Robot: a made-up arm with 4 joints. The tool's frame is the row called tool.
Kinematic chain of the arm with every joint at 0, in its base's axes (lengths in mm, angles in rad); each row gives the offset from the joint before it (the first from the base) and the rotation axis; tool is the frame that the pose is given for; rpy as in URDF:
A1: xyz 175 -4 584 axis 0.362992 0.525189 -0.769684
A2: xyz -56 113 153 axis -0.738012 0.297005 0.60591
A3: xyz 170 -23 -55 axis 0.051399 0.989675 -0.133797
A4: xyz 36 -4 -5 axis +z
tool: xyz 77 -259 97 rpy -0.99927 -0.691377 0.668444
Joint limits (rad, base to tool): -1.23..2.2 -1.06..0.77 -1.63..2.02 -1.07..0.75
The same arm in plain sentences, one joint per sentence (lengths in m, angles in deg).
The arm has four revolute joints in a row. What follows holds with every joint at zero, and every direction is one of the base frame's.
Joint 1 sits 0.1750 m along +x and 0.0040 m along -y and 0.5840 m along +z from the base frame's origin and turns about the direction (0.362992, 0.525189, -0.769684), from -70.47 to 126.05 deg.
Joint 2 sits 0.0560 m along -x and 0.1130 m along +y and 0.1530 m along +z from joint 1 and turns about the direction (-0.738012, 0.297005, 0.60591), from -60.73 to 44.12 deg.
Joint 3 sits 0.1700 m along +x and 0.0230 m along -y and 0.0550 m along -z from joint 2 and turns about the direction (0.051399, 0.989675, -0.133797), from -93.39 to 115.74 deg.
Joint 4 sits 0.0360 m along +x and 0.0040 m along -y and 0.0050 m along -z from joint 3 and turns about +z, from -61.31 to 42.97 deg.
The tool frame, which is the frame that the pose is given for, sits 0.0770 m along +x and 0.2590 m along -y and 0.0970 m along +z from joint 4; its axes are the base frame's turned by roll -57.25, pitch -39.61 and yaw 38.30 deg (as in URDF: about the fixed x, then y, then z).

